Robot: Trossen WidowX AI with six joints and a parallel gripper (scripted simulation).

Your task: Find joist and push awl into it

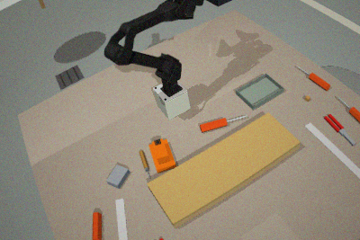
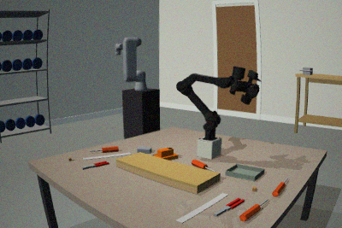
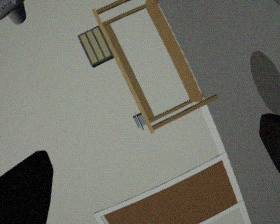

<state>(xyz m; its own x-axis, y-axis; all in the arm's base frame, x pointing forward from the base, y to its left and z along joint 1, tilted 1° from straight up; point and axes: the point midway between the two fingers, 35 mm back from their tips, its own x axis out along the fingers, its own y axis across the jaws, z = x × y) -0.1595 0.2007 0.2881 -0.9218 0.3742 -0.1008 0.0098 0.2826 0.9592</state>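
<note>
The orange stud finder lies 390 mm to the right of my gripper tip, 360 mm ahead of it and 340 mm below it. From my gripper tip the other things lie so: grey-green tray (370 mm below, 370 mm ahead, 90 mm to the left); then grey block (570 mm to the right, 370 mm below, 350 mm ahead); then awl (460 mm to the right, 380 mm below, 370 mm ahead).
</note>
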